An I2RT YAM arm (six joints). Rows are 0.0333 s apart.
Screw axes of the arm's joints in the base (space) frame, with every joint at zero. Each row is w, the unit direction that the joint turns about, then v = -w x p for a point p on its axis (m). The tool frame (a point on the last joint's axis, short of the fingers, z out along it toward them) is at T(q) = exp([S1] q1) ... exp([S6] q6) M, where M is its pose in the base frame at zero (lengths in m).
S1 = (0, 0, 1, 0.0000, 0.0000, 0.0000)
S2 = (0, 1, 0, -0.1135, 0.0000, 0.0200)
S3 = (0, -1, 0, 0.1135, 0.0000, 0.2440)
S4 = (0, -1, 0, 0.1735, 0.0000, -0.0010)
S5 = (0, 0, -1, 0.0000, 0.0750, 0.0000)
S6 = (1, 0, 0, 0.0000, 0.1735, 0.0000)
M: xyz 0.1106 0.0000 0.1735 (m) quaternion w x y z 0.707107 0 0.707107 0
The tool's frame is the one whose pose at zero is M.
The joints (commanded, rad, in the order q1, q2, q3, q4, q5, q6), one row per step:
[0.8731 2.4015 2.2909 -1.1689 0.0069 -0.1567]
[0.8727 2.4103 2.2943 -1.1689 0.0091 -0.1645]
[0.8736 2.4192 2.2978 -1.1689 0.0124 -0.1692]
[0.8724 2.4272 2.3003 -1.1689 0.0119 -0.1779]
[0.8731 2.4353 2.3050 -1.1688 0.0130 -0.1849]
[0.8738 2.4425 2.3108 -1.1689 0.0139 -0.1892]
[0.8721 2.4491 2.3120 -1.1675 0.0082 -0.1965]
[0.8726 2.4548 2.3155 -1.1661 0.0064 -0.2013]
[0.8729 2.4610 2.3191 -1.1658 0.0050 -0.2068]
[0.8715 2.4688 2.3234 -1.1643 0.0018 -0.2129]
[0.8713 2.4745 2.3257 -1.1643 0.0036 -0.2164]
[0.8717 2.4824 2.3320 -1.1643 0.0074 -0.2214]
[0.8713 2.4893 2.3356 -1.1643 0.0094 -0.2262]
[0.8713 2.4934 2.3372 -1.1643 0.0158 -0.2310]
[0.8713 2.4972 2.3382 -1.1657 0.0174 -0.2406]
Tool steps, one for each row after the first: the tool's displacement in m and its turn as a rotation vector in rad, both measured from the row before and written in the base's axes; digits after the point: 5 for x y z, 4 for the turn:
[0.00096 0.00071 -0.00324 -0.0070 0.0002 0.0065]
[0.00049 0.00110 -0.00327 -0.0071 0.0001 0.0045]
[0.00107 0.00037 -0.00313 -0.0055 0.0021 0.0073]
[0.00050 0.00107 -0.00257 -0.0045 -0.0001 0.0071]
[0.00047 0.00105 -0.00185 -0.0025 -0.0005 0.0046]
[0.00104 0.00022 -0.00281 -0.0008 0.0054 0.0068]
[0.00036 0.00091 -0.00174 -0.0003 0.0009 0.0056]
[0.00040 0.00078 -0.00199 -0.0018 0.0014 0.0060]
[0.00120 0.00051 -0.00254 -0.0006 0.0025 0.0053]
[0.00055 0.00039 -0.00213 -0.0043 0.0002 0.0027]
[0.00069 0.00092 -0.00209 -0.0044 -0.0027 0.0043]
[0.00075 0.00046 -0.00236 -0.0046 -0.0003 0.0037]
[0.00046 0.00019 -0.00156 -0.0067 -0.0040 0.0031]
[0.00018 0.00013 -0.00162 -0.0059 -0.0002 0.0089]

